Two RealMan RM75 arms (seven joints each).
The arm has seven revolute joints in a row. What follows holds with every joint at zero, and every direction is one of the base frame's. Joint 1 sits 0.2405 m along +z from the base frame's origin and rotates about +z. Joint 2 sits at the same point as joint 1 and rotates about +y. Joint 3 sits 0.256 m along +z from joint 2 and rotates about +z. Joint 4 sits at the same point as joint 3 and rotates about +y. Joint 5 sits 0.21 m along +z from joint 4 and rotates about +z. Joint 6 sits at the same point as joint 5 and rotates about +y. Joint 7 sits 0.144 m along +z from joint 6 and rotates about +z. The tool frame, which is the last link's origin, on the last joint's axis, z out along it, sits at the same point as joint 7; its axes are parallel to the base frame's.
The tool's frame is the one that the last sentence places.
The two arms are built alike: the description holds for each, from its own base.
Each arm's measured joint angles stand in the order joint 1, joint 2, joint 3, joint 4, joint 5, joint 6, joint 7.
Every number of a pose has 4 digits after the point. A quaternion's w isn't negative.
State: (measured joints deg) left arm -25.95 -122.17 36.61 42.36 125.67 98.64 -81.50; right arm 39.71 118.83 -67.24 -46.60 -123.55 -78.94 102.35
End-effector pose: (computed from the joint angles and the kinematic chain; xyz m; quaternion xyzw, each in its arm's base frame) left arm -0.2778 0.2819 -0.0135 -0.9460 -0.2464 -0.2052 0.0467; right arm 0.1984 0.3666 -0.0439 -0.9821 0.1794 0.0217 0.0531
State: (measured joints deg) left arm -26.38 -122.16 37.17 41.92 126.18 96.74 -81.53; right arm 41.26 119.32 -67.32 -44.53 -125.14 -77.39 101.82
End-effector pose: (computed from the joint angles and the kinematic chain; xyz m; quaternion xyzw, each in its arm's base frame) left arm -0.2792 0.2858 -0.0167 -0.9477 -0.2477 -0.1939 0.0530; right arm 0.1974 0.3692 -0.0518 -0.9833 0.1739 0.0086 0.0530
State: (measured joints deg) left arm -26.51 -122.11 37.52 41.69 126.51 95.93 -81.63; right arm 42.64 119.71 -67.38 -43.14 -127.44 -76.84 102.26
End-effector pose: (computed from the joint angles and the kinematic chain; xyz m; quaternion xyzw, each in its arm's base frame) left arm -0.2803 0.2869 -0.0181 -0.9485 -0.2493 -0.1876 0.0546; right arm 0.1972 0.3700 -0.0576 -0.9839 0.1717 -0.0104 0.0485
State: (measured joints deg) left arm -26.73 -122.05 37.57 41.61 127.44 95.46 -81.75; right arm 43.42 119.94 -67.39 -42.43 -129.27 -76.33 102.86
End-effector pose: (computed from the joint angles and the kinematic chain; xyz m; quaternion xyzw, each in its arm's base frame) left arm -0.2819 0.2875 -0.0190 -0.9500 -0.2505 -0.1785 0.0541; right arm 0.1981 0.3710 -0.0606 -0.9836 0.1719 -0.0252 0.0484
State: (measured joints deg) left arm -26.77 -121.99 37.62 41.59 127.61 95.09 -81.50; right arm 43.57 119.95 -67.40 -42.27 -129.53 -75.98 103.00
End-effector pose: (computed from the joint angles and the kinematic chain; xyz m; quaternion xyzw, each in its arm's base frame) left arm -0.2827 0.2882 -0.0189 -0.9509 -0.2487 -0.1753 0.0567; right arm 0.1983 0.3718 -0.0609 -0.9834 0.1723 -0.0274 0.0507
